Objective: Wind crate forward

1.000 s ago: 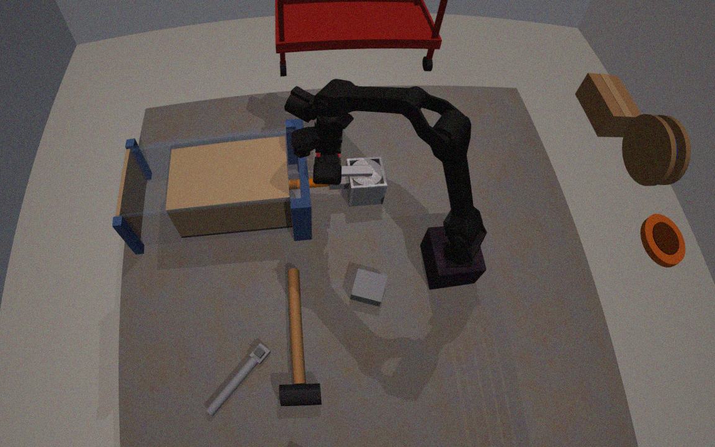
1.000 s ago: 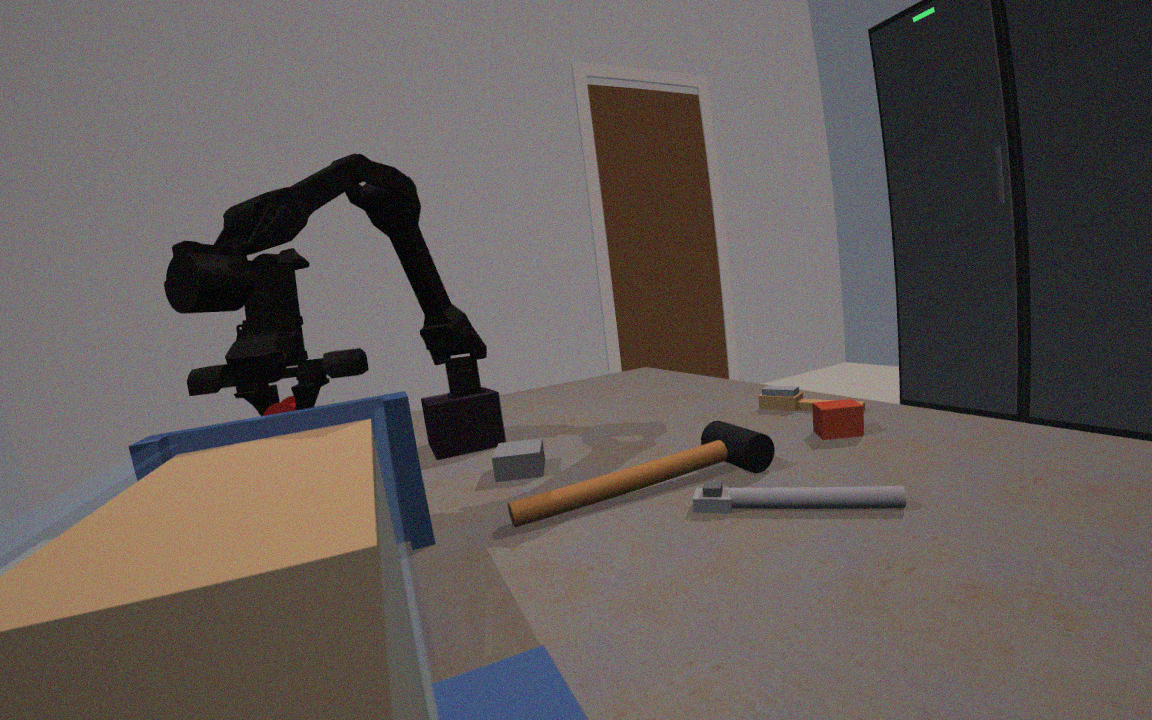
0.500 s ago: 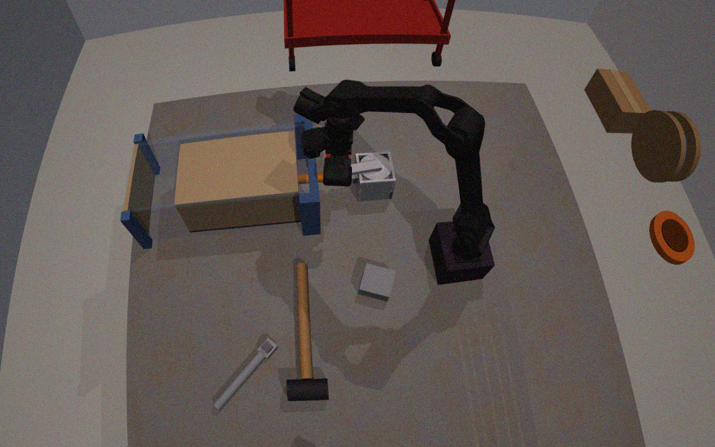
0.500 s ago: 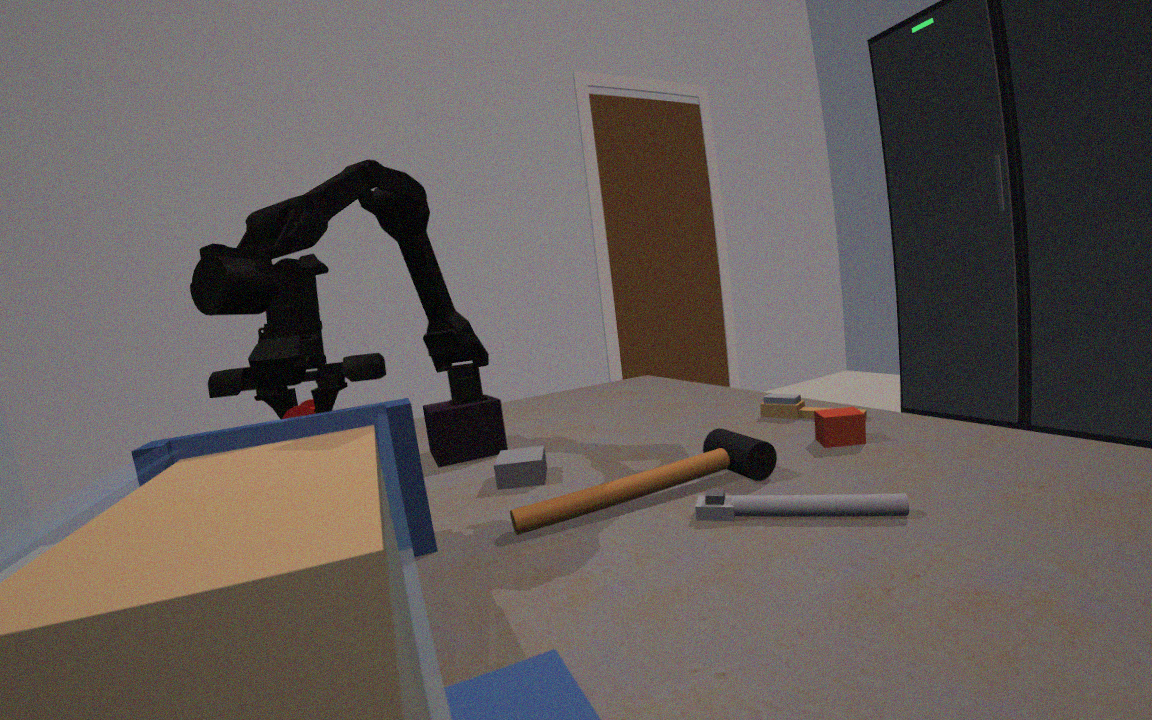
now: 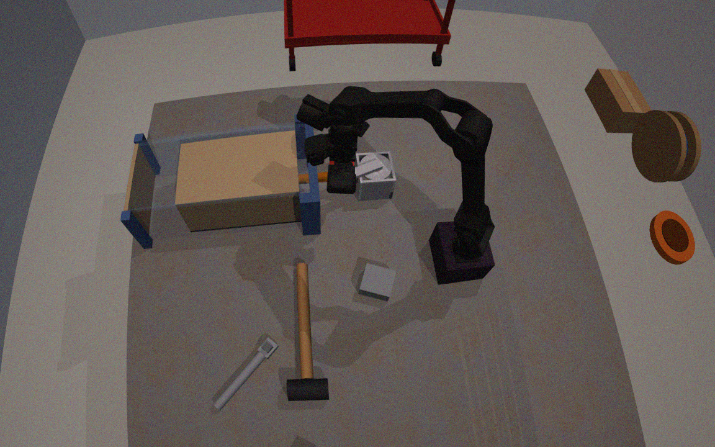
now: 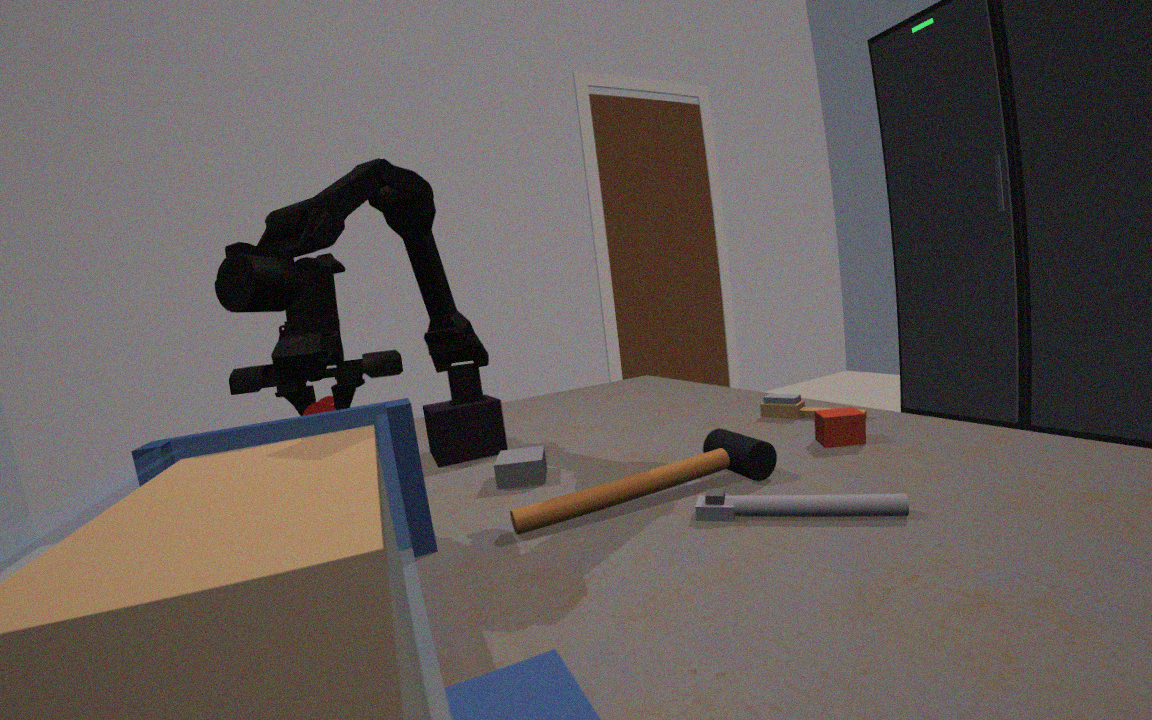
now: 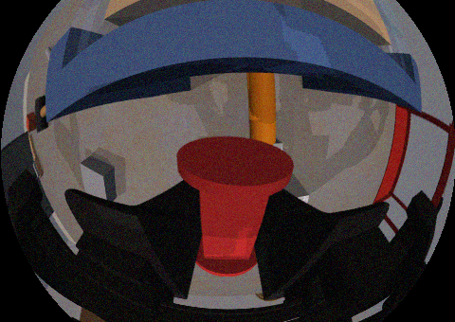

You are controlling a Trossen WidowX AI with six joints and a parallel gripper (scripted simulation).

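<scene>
My gripper tip is now 30 mm past the winch handle, 20 mm to the left of it and 10 mm above it. Also, from my gripper tip: grey winch (110 mm behind, 80 mm below, 50 mm to the right); then red knob (20 mm above); then blue steel frame (70 mm ahead, 30 mm to the right, 10 mm below).
</scene>
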